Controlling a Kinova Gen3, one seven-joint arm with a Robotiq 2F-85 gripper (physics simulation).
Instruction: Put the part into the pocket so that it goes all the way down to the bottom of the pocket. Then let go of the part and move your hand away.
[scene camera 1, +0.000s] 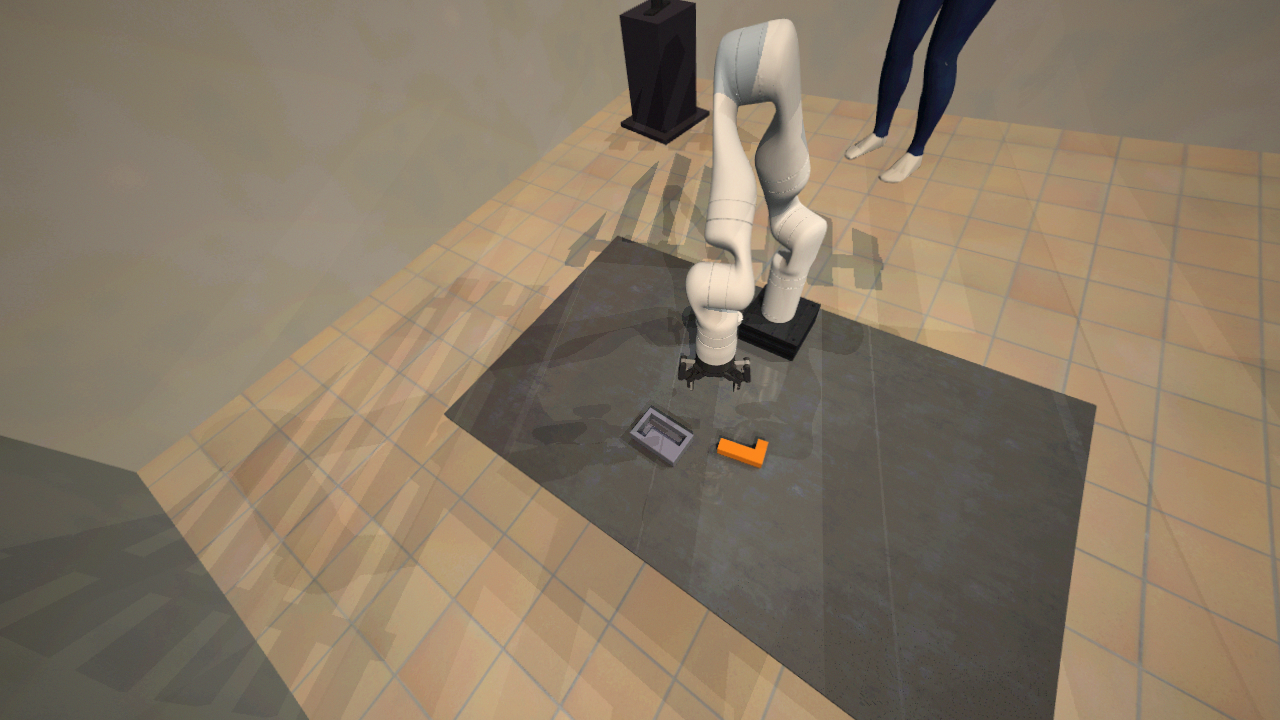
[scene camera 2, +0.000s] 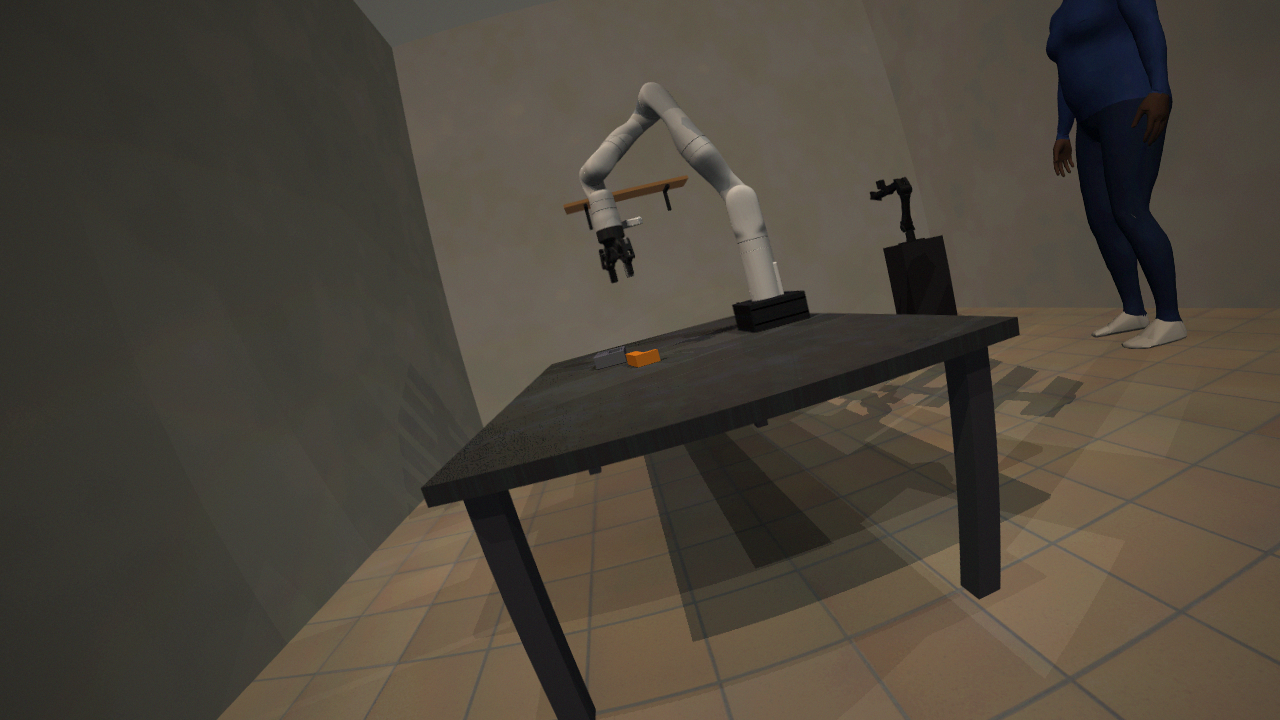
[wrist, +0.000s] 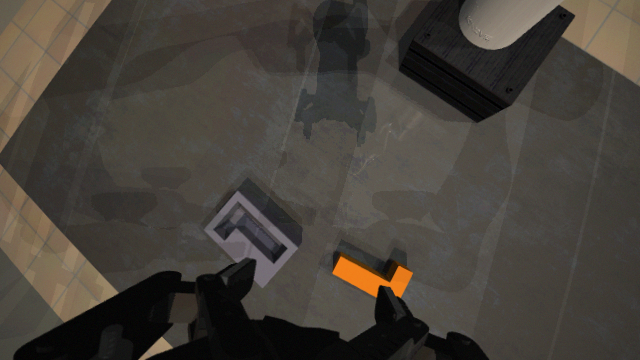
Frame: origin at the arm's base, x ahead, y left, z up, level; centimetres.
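Seen in the pictures: gripper, between the fingertips: (scene camera 1: 713, 387) (scene camera 2: 622, 279) (wrist: 313, 285); arm's base, origin of its link: (scene camera 1: 778, 310) (scene camera 2: 767, 297) (wrist: 491, 19).
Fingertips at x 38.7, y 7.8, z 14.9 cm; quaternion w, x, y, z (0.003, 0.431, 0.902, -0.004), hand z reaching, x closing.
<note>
Offsets run from my fingertips to a thing's top centre. Level surfaces: height alone.
The orange L-shaped part {dy +9.0, dx -1.1, dz -19.8 cm} (scene camera 1: 741, 452) (scene camera 2: 643, 358) (wrist: 359, 275) lies flat on the dark table, outside the pocket. The grey-purple block {dy -7.9, dx +10.4, dz -19.2 cm} (scene camera 1: 667, 454) (scene camera 2: 610, 360) (wrist: 270, 271) with the L-shaped pocket sits beside it, to its left in the scene camera 1 view and the wrist view. The pocket is empty and faces up. My gripper (scene camera 1: 714, 386) (scene camera 2: 622, 275) (wrist: 313, 285) is open and empty, pointing down high above the table. In the wrist view one fingertip overlaps the block's near edge and the other overlaps the part's near edge; both things are well below the fingers.
The arm's black base (scene camera 1: 799, 327) (scene camera 2: 769, 311) (wrist: 465, 75) stands on the table {dz -22.8 cm} (scene camera 1: 939, 519) (scene camera 2: 805, 358) (wrist: 440, 185) behind the part. Beyond the table are a dark pedestal (scene camera 1: 657, 76) (scene camera 2: 921, 277) and a standing person (scene camera 1: 935, 80) (scene camera 2: 1118, 161). A wooden shelf (scene camera 2: 648, 189) is on the wall.
</note>
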